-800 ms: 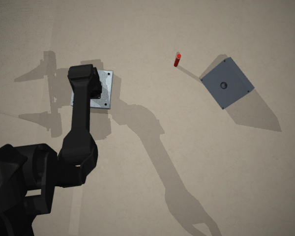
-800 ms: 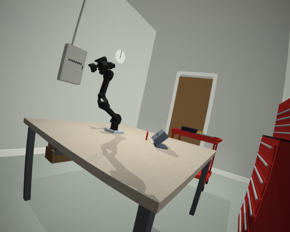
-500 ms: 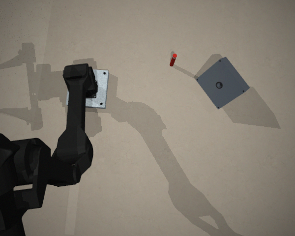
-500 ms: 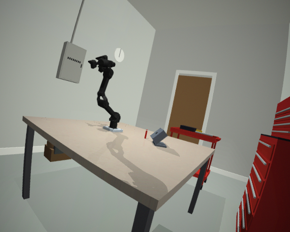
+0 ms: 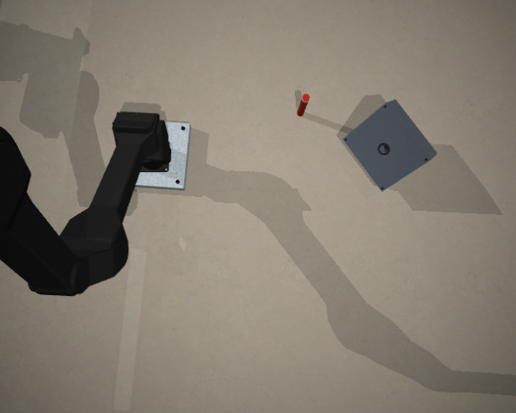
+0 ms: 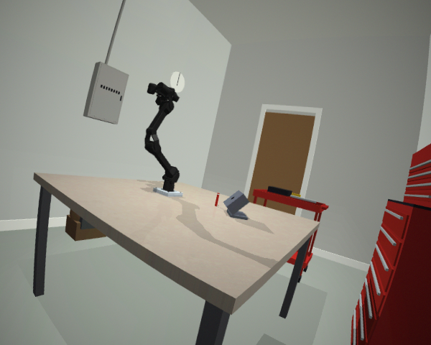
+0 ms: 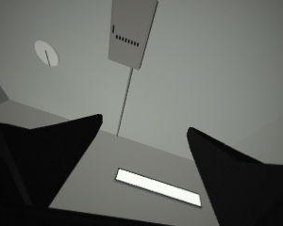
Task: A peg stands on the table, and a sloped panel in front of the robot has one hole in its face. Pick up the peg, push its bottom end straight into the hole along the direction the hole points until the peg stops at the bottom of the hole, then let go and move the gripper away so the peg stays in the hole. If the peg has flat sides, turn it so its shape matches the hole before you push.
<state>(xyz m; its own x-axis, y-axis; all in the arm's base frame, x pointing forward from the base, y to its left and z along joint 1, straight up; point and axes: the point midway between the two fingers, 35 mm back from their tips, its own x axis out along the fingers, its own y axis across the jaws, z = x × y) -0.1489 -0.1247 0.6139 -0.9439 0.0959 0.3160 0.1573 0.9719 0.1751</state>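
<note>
My gripper tip is 480 mm short of the red peg, 230 mm to the right of it and 590 mm above it. Round my gripper tip: sloped panel: 650 mm ahead, 130 mm to the left, 580 mm below.
</note>
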